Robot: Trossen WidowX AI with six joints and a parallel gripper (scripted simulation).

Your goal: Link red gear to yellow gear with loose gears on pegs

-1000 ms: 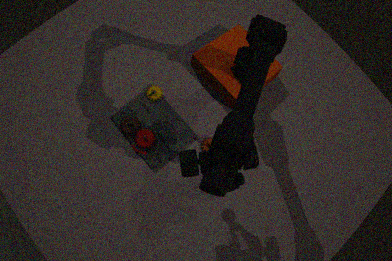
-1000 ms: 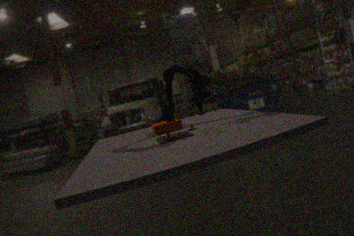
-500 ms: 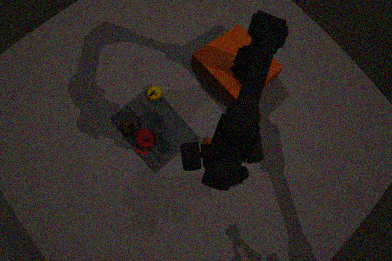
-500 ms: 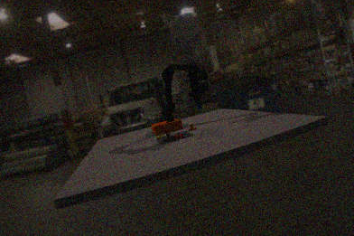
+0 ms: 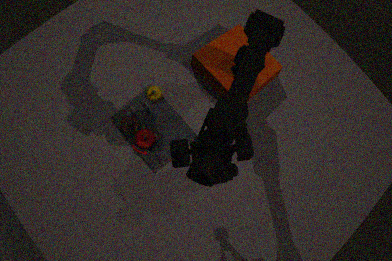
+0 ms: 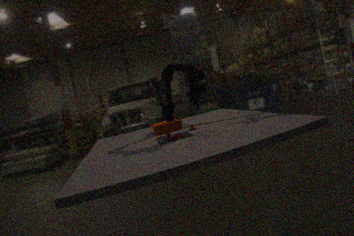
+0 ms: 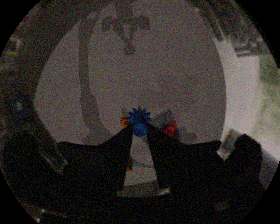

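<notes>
The brown gear lies 100 mm ahead of my gripper tip, 230 mm to the right of it and 140 mm below it. Round my gripper tip: orange gear: 70 mm behind, 60 mm to the right, 150 mm below; then blue gear: 10 mm below; then red gear: 90 mm ahead, 170 mm to the right, 150 mm below.
</notes>
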